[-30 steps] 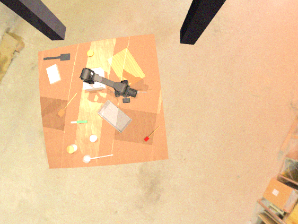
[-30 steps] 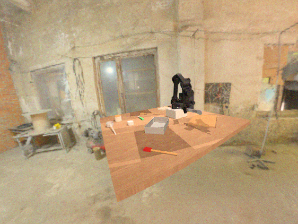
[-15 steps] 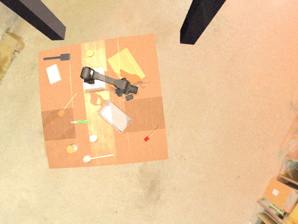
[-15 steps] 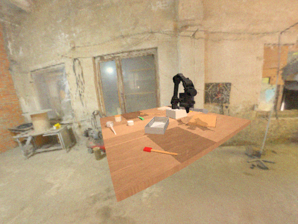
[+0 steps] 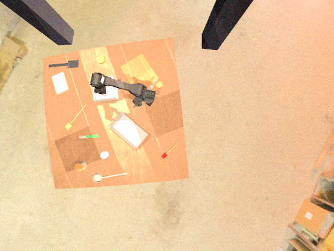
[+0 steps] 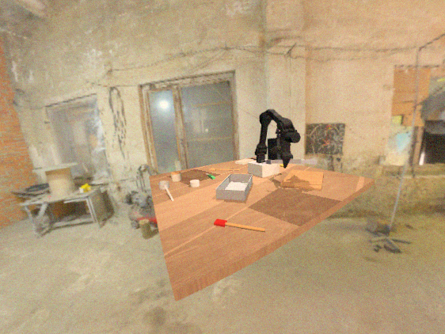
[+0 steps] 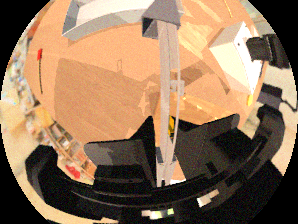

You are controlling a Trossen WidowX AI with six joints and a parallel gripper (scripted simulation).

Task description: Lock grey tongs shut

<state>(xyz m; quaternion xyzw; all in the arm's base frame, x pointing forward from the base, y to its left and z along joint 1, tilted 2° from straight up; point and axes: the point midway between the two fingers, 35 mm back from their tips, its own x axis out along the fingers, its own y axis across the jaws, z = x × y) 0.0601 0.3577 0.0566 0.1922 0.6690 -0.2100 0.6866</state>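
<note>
Right now the wooden board is 22 cm behind my gripper tip, 12 cm below it and 5 cm to the right of it. From my gripper tip the other things lie so: black spatula (80 cm to the right, 33 cm behind, 12 cm below); then grey roasting tin (27 cm ahead, 13 cm to the right, 10 cm below); then pale block (83 cm to the right, 14 cm behind, 11 cm below).
</note>
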